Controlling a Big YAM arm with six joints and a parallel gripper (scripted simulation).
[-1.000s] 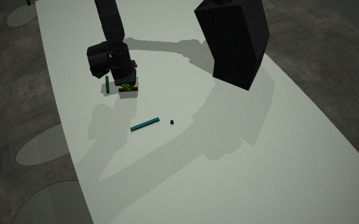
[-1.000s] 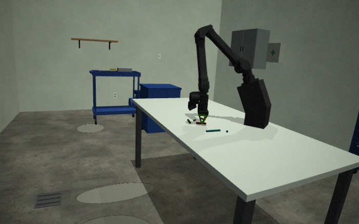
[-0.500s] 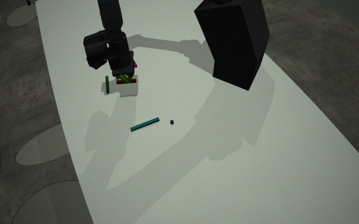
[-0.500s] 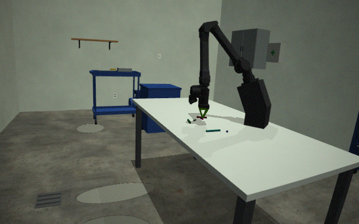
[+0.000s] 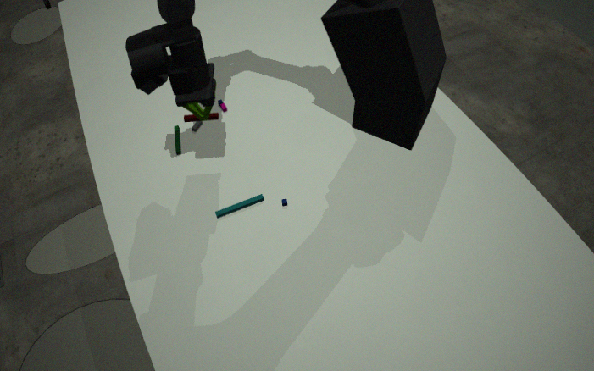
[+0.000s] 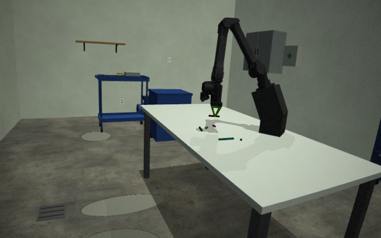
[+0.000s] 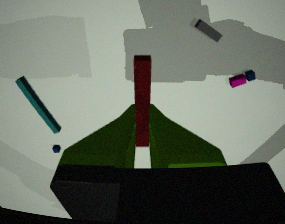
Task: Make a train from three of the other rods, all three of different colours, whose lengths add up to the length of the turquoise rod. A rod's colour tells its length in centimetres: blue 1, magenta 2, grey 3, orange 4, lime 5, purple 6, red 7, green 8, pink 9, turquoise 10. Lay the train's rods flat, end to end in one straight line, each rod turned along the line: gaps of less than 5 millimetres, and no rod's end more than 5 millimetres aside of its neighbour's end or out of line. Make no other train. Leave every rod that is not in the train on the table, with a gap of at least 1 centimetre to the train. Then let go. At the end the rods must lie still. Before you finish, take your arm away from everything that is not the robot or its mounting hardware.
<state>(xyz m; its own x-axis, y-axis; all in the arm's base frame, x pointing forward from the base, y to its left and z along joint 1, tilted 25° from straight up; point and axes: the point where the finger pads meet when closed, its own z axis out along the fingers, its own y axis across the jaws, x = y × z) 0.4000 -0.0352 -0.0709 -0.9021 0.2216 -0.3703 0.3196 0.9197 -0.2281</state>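
The magenta rod is 6 cm behind my hand, 11 cm to the right of it and 11 cm below it. Round my hand: green rod 7 cm ahead, 6 cm to the right, 11 cm below; then grey rod 1 cm ahead, 8 cm to the right, 11 cm below; then red rod 1 cm ahead, 1 cm below.
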